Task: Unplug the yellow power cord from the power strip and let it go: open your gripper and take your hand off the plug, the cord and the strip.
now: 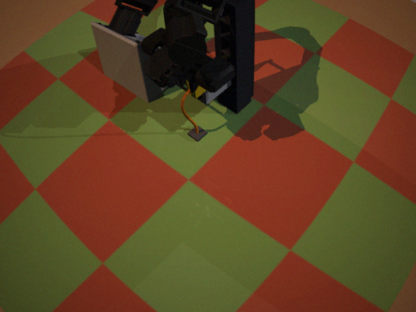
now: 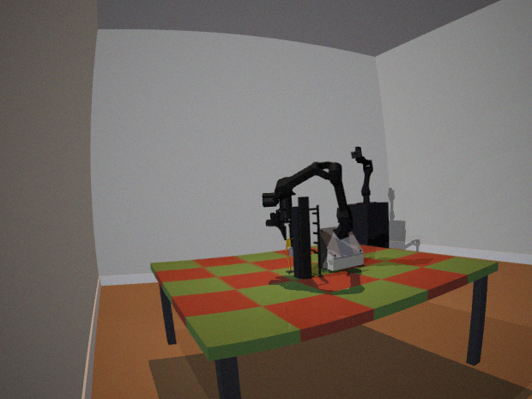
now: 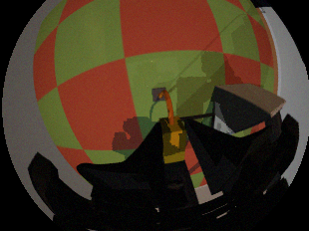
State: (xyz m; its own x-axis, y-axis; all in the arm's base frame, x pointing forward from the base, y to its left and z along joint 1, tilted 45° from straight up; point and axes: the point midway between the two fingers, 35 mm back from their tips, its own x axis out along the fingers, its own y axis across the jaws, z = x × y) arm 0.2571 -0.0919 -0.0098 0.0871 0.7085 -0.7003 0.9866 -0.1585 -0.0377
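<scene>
My gripper tip is now 5 cm to the right of the yellow plug. The rest, counted from my gripper tip: dark anchor 15 cm below, 1 cm to the left.
</scene>
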